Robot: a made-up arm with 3 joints. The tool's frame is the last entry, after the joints. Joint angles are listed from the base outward. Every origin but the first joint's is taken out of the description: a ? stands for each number. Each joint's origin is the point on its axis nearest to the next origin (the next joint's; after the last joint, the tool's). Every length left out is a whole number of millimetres.
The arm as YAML. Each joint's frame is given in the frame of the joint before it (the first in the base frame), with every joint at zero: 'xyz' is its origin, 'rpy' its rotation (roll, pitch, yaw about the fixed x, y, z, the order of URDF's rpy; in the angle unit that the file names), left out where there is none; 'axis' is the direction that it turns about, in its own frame. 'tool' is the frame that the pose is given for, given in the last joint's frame.
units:
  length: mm
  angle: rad
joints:
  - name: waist
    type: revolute
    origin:
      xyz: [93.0, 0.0, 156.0]
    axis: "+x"
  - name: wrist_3
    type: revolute
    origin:
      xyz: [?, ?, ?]
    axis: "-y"
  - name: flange
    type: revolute
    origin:
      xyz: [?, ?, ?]
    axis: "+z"
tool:
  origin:
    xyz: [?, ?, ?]
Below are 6 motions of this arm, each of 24 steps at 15 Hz.
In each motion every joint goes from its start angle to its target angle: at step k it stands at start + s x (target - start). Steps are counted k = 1, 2, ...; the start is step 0. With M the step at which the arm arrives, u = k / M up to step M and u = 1 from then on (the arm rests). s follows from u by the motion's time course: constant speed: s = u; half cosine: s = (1 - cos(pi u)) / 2; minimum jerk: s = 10 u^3 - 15 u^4 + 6 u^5.
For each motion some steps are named. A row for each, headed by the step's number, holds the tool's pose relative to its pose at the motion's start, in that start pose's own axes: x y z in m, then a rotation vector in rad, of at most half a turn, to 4 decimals.
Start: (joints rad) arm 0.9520 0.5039 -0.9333
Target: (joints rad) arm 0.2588 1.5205 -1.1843
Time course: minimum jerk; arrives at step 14
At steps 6, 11, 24:
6: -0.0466 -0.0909 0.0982 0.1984 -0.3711 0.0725
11: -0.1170 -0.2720 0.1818 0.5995 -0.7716 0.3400
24: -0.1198 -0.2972 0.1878 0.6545 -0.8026 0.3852

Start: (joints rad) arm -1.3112 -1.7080 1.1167
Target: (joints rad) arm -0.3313 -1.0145 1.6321
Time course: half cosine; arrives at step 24
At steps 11, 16, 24:
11: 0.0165 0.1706 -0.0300 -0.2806 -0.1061 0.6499
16: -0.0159 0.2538 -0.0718 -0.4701 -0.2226 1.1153
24: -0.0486 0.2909 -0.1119 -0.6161 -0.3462 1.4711

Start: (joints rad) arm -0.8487 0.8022 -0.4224
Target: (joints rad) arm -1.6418 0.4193 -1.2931
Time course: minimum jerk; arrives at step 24
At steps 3, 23, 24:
3: 0.0034 -0.0011 -0.0020 -0.0106 0.0019 -0.0049
23: 0.2175 -0.0715 -0.0733 -0.6991 -0.2559 -0.3725
24: 0.2176 -0.0715 -0.0733 -0.6995 -0.2564 -0.3728

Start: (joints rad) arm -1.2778 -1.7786 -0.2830
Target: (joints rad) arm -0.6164 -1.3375 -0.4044
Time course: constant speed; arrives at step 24
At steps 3, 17, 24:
3: -0.0335 0.0435 0.0104 0.0016 -0.0570 0.0662
17: -0.2304 0.1931 0.0419 0.0750 -0.2974 0.3844
24: -0.3427 0.2296 0.0479 0.1502 -0.3946 0.5470

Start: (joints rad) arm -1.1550 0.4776 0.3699
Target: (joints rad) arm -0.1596 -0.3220 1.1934
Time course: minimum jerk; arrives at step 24
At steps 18, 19, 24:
18: 0.0967 0.0049 0.0527 1.1338 -0.1171 0.5499
19: 0.1000 0.0024 0.0541 1.1825 -0.1472 0.5806
24: 0.1056 -0.0020 0.0557 1.2616 -0.2017 0.6320

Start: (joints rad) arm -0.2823 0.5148 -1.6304
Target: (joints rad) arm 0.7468 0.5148 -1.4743
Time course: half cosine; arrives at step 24
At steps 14, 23, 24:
14: -0.0620 -0.0317 -0.0630 -0.0059 0.5625 -0.2233
23: -0.1104 -0.0388 -0.0768 0.0161 0.8867 -0.3595
24: -0.1110 -0.0388 -0.0768 0.0164 0.8904 -0.3611

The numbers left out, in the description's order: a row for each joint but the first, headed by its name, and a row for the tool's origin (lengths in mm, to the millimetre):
wrist_3: 0.0 -62.0 -382.0
flange: 106.0 0.0 242.0
tool: 76.0 170.0 0.0

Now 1 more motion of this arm.
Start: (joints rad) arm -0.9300 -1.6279 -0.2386
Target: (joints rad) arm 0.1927 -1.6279 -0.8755
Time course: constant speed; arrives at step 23
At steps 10, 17, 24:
10: -0.1231 0.2407 -0.0056 -0.0257 -0.0102 0.2104
17: -0.2703 0.3673 -0.0132 -0.0412 -0.0211 0.3578
24: -0.4245 0.4352 -0.0214 -0.0521 -0.0324 0.4842

